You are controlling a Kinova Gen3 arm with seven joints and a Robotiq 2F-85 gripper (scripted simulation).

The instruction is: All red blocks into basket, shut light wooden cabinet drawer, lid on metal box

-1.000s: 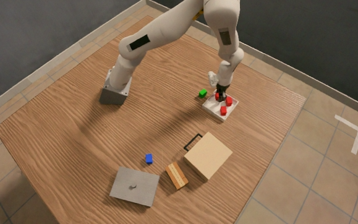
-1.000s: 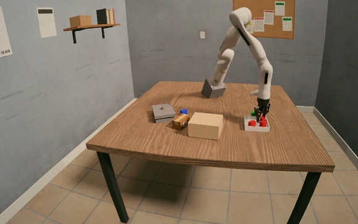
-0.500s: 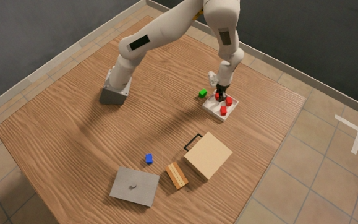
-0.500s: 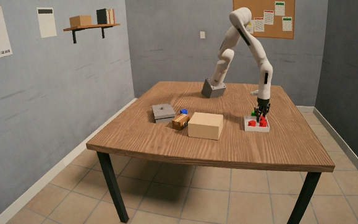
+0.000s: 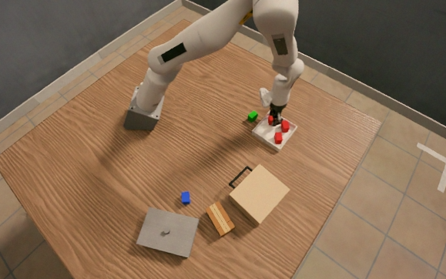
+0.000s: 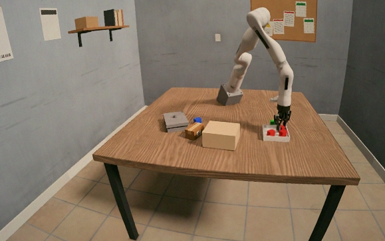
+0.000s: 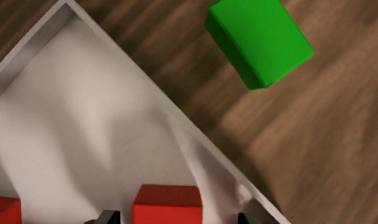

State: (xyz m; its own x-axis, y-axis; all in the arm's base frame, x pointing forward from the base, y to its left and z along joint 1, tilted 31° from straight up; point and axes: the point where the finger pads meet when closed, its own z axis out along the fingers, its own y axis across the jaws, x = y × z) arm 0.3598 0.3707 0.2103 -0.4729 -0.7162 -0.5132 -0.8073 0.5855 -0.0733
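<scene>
Now: the white basket 40 mm ahead of my hand, 30 mm to the right of it and 20 mm below it. The rest, counted from my hand: green block (70 mm behind, 60 mm to the right, 20 mm below); light wooden cabinet (220 mm ahead, 280 mm to the right); brown cardboard box (210 mm ahead, 450 mm to the right).
</scene>
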